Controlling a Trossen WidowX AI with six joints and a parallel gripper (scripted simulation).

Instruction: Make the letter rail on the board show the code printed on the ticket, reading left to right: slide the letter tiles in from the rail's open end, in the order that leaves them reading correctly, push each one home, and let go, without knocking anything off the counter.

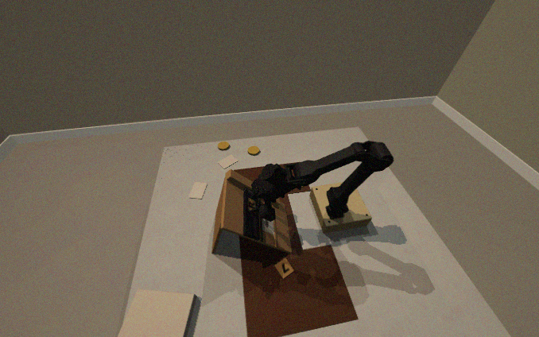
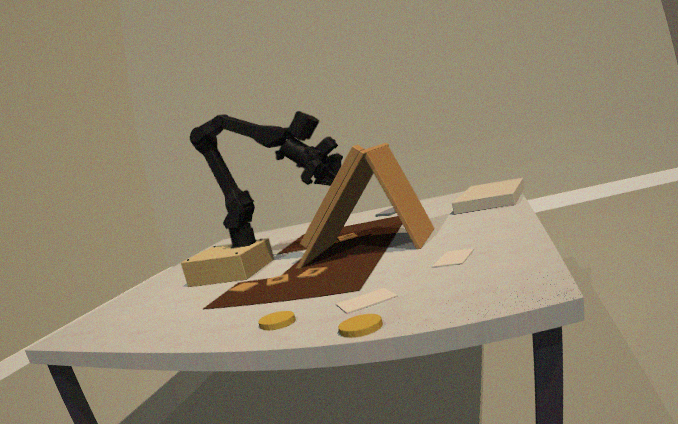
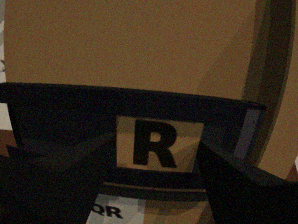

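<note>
The white ticket lies 5 cm behind my gripper tip, 5 cm to the left of it and 7 cm below it. Round my gripper tip: flat beige box 38 cm ahead, 34 cm to the left, 16 cm below; brown mat 16 cm behind, 2 cm to the left, 18 cm below.
</note>
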